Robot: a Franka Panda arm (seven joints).
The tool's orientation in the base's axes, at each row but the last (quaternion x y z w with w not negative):
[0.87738 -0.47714 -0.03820 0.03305]
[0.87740 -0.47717 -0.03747 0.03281]
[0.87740 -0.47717 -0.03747 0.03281]
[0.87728 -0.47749 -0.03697 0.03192]
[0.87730 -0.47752 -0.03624 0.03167]
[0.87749 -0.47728 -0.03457 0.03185]
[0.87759 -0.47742 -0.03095 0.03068]
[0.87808 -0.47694 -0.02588 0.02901]
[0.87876 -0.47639 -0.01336 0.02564]
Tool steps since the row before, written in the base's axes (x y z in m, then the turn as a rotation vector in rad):
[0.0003 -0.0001 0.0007 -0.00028 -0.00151 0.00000]
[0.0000 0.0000 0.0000 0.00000 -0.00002 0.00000]
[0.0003 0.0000 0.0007 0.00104 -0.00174 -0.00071]
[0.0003 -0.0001 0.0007 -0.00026 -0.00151 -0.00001]
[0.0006 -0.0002 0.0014 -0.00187 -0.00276 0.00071]
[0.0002 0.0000 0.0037 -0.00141 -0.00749 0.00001]
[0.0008 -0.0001 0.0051 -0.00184 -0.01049 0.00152]
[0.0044 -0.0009 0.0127 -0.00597 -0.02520 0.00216]
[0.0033 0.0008 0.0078 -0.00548 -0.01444 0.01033]
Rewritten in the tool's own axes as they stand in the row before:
[0.0002 -0.0001 -0.0007 0.00112 0.00105 0.00006]
[0.0000 0.0000 0.0000 0.00002 0.00001 0.00000]
[0.0001 -0.0002 -0.0007 0.00205 0.00001 0.00064]
[0.0002 -0.0001 -0.0007 0.00113 0.00103 0.00007]
[0.0004 -0.0003 -0.0014 0.00128 0.00312 -0.00047]
[0.0000 0.0002 -0.0037 0.00553 0.00524 0.00029]
[0.0004 -0.0002 -0.0051 0.00777 0.00735 -0.00111]
[0.0029 -0.0022 -0.0130 0.01786 0.01885 -0.00106]
[0.0011 -0.0027 -0.0080 0.00912 0.01305 -0.00958]

